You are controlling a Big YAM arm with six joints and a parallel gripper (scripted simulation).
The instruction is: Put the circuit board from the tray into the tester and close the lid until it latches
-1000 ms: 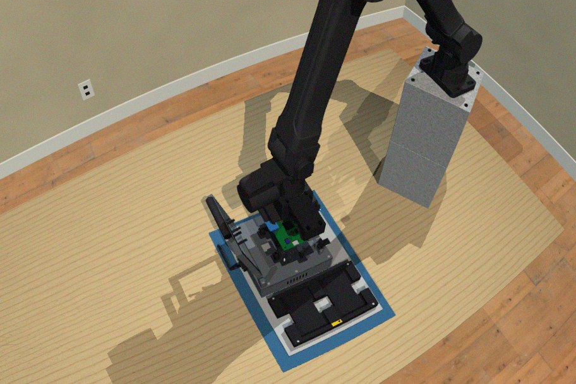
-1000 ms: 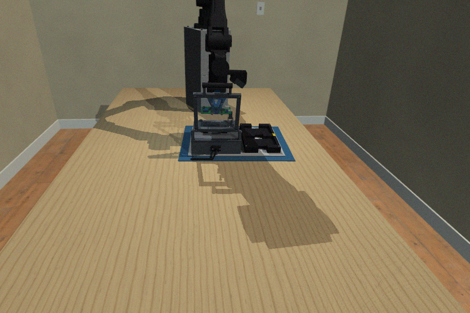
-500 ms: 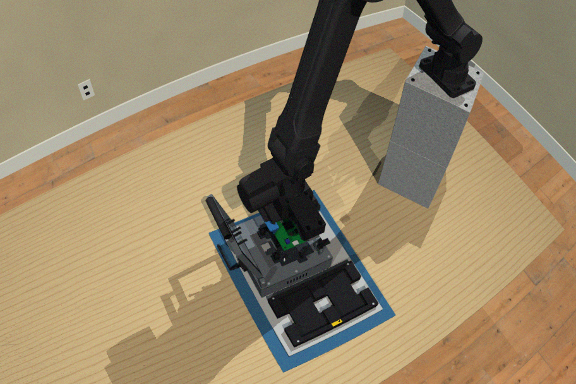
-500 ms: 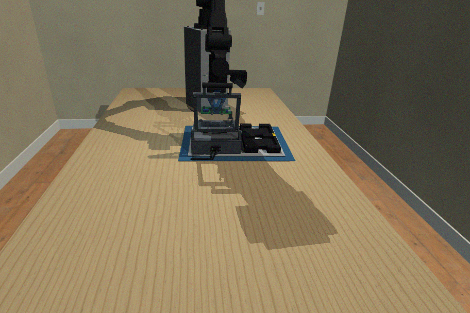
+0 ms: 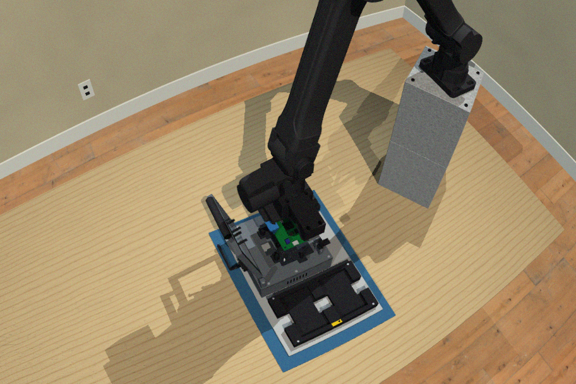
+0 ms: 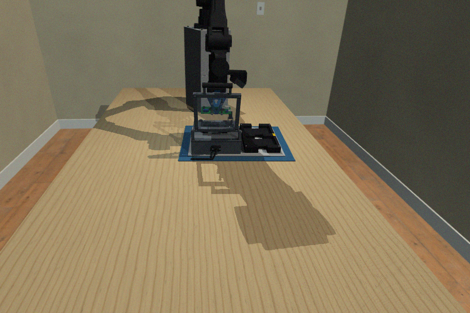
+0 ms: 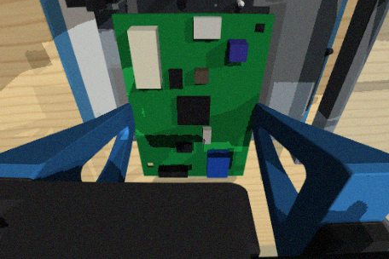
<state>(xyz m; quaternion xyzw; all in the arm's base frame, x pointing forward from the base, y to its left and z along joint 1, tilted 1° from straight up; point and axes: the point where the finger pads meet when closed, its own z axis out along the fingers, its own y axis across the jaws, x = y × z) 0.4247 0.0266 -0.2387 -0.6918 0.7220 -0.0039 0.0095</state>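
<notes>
My hand is 3 cm to the right of the grey tester, 3 cm short of it and 2 cm above it. The rest, counted from my hand: black latch hook (6 cm to the left, 6 cm behind, 5 cm below); lid (13 cm ahead, 5 cm above); green circuit board (right at my hand).
</notes>
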